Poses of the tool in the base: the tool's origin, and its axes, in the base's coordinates. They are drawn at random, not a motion.
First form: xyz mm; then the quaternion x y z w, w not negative.
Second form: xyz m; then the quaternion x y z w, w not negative. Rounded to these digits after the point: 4 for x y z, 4 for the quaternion.
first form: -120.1 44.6 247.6 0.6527 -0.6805 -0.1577 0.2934
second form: -0.1201 0.0446 0.2476 0.6527 -0.6805 -0.1577 0.2934
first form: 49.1 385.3 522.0 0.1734 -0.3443 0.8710 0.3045
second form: 0.0491 0.3853 0.5220 0.1734 -0.3443 0.8710 0.3045
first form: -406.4 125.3 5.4 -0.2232 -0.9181 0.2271 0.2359
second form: -0.4064 0.1253 0.0054 -0.2232 -0.9181 0.2271 0.2359
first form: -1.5 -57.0 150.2 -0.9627 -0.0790 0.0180 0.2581
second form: -0.0015 -0.0570 0.1502 -0.9627 -0.0790 0.0180 0.2581
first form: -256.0 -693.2 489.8 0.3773 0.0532 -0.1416 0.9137
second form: -0.2560 -0.6932 0.4898 0.3773 0.0532 -0.1416 0.9137
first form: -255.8 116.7 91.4 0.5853 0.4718 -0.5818 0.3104
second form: -0.2558 0.1167 0.0914 0.5853 0.4718 -0.5818 0.3104
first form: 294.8 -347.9 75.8 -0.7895 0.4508 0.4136 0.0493
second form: 0.2948 -0.3479 0.0758 -0.7895 0.4508 0.4136 0.0493
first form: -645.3 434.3 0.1 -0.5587 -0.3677 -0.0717 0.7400
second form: -0.6453 0.4343 0.0001 -0.5587 -0.3677 -0.0717 0.7400
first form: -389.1 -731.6 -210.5 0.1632 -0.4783 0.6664 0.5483
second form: -0.3891 -0.7316 -0.2105 0.1632 -0.4783 0.6664 0.5483
